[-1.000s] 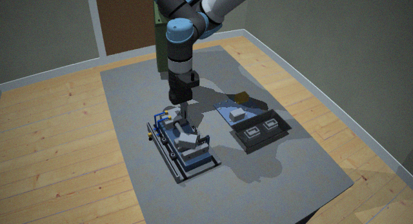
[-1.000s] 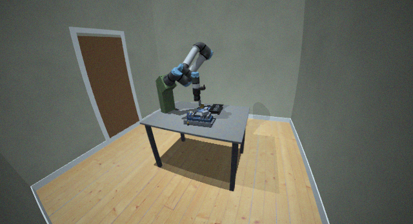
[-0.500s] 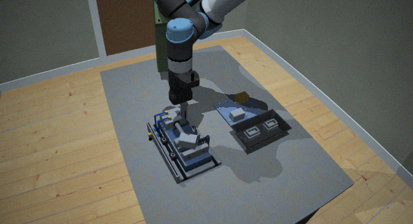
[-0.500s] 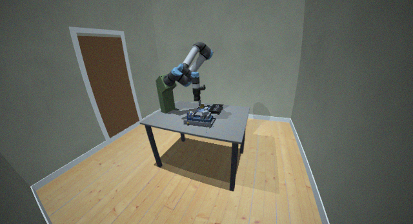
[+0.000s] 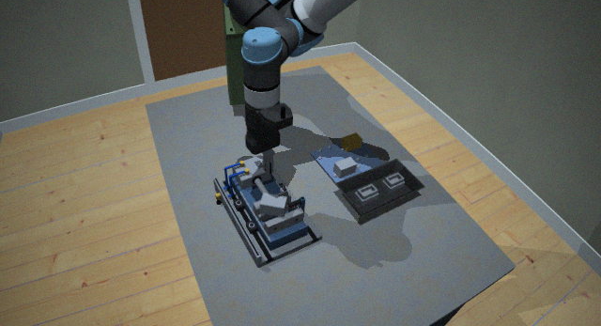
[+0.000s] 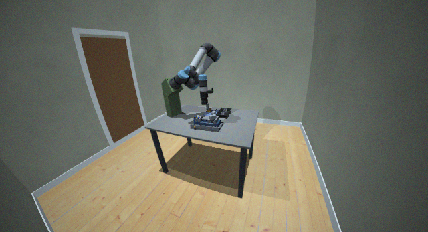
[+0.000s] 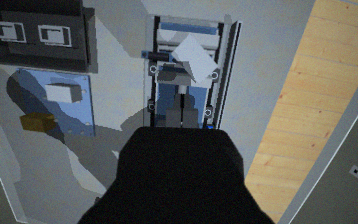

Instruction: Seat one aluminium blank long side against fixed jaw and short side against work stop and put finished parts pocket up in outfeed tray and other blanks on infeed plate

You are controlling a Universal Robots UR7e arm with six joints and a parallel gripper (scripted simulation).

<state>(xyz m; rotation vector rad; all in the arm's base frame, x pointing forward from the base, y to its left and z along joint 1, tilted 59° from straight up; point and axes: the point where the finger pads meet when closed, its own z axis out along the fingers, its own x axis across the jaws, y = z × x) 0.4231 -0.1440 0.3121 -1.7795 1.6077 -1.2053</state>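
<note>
The vise lies 2 cm behind my hand and 16 cm below it. The rest, counted from my hand: brass blank 7 cm behind, 39 cm to the left, 17 cm below.
</note>
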